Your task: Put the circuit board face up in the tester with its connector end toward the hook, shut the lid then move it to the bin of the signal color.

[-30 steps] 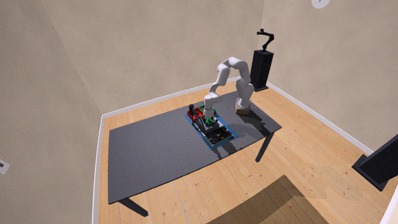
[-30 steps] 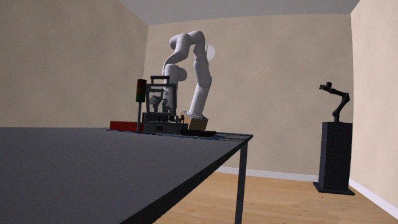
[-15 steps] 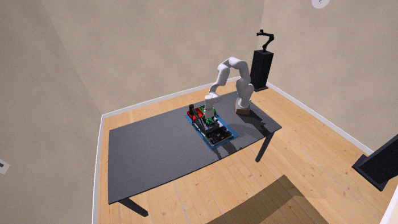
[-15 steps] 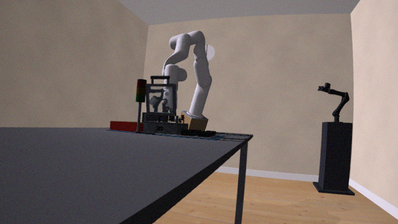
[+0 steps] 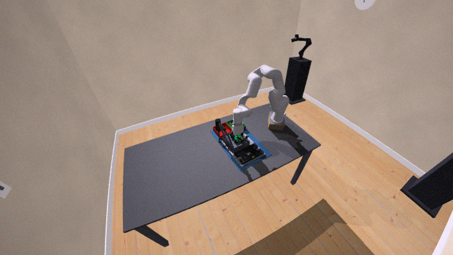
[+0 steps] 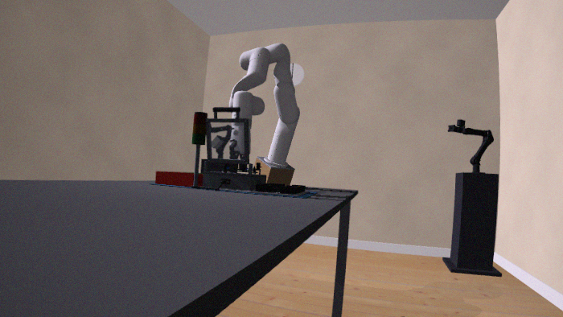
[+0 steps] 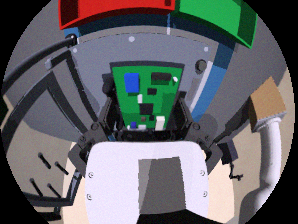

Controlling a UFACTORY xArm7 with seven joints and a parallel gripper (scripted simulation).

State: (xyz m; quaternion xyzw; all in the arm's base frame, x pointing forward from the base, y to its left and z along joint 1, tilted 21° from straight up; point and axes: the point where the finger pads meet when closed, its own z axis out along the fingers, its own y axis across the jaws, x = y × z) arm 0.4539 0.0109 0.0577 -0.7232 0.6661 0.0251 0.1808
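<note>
My gripper is now right at the green circuit board. From my hand the other things lie so: red bin 19 cm to the right, 7 cm ahead, 6 cm below; then tester plate 1 cm to the left, 1 cm below; then clear lid 12 cm ahead, 10 cm above, 1 cm to the left.
</note>
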